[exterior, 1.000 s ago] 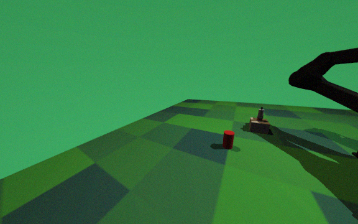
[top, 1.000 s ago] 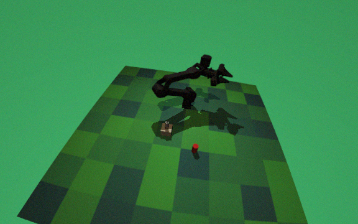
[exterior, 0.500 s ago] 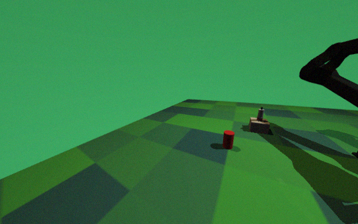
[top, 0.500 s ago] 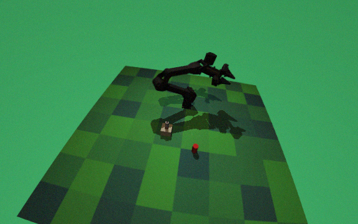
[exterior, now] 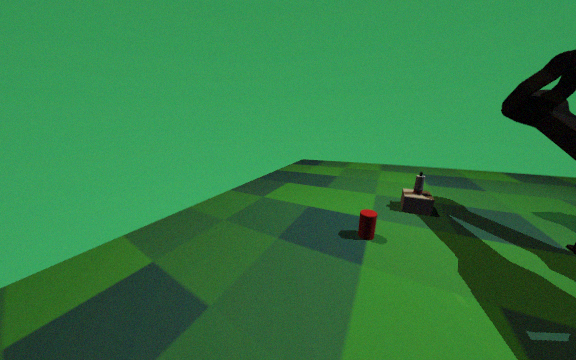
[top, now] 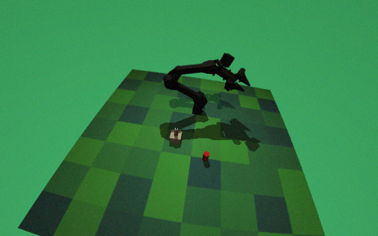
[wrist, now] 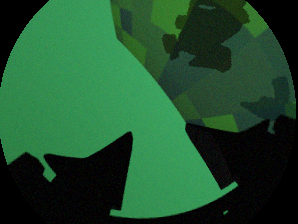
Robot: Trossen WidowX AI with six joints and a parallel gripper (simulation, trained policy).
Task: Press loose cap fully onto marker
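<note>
My gripper tip is now 350 mm short of the red cap, 190 mm to the left of it and 230 mm above it. Round my gripper tip: holder block (250 mm ahead, 370 mm to the right, 230 mm below).
</note>
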